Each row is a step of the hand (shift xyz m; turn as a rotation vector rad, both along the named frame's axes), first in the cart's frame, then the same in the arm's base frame.
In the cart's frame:
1: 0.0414 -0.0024 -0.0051 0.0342 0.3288 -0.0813
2: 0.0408 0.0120 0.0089 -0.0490 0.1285 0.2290
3: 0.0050 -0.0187 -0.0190 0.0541 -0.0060 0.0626
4: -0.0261 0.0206 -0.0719 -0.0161 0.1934 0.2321
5: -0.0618 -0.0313 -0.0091 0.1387 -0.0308 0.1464
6: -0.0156 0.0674 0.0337 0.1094 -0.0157 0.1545
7: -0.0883 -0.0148 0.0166 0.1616 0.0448 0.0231
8: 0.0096 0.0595 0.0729 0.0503 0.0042 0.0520
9: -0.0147 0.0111 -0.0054 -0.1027 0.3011 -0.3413
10: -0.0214 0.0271 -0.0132 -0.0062 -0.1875 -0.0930
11: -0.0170 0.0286 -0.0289 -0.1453 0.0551 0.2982
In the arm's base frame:
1: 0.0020 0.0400 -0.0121 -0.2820 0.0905 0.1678
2: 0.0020 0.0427 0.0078 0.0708 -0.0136 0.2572
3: -0.0002 0.0006 -0.0271 0.0542 0.0549 0.0304
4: -0.0683 -0.0252 -0.0313 0.0314 0.0309 0.2993
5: 0.0092 -0.0669 -0.0180 0.1395 0.1373 0.0574
6: -0.0239 -0.0013 0.0732 0.1321 0.1117 0.0784
7: 0.0137 -0.0886 0.0158 0.0011 0.1680 0.0207
8: 0.0121 0.0239 0.0907 0.0392 0.0526 0.0308
9: -0.0129 -0.0126 0.0064 -0.4624 -0.0612 -0.0098
10: -0.0302 -0.0166 0.0133 0.0622 -0.0451 -0.1948
11: -0.0421 -0.0128 0.0027 0.1619 -0.1184 0.2699

